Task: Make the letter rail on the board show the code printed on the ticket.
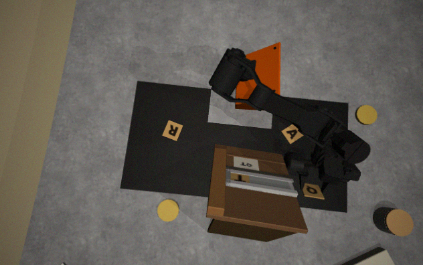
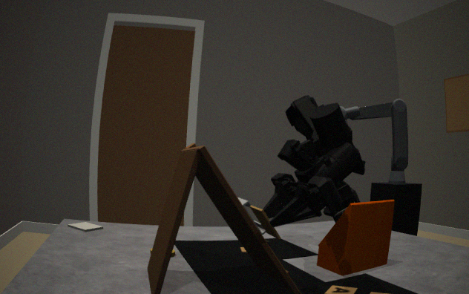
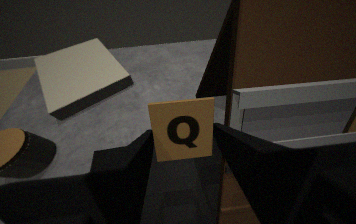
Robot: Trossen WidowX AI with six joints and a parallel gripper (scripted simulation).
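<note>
The white ticket is 50 mm behind my gripper tip, 180 mm to the right of it and 80 mm below it. Also, from my gripper tip: black mat: 160 mm behind, 200 mm to the right, 170 mm below; then q tile: right at my gripper tip.
</note>
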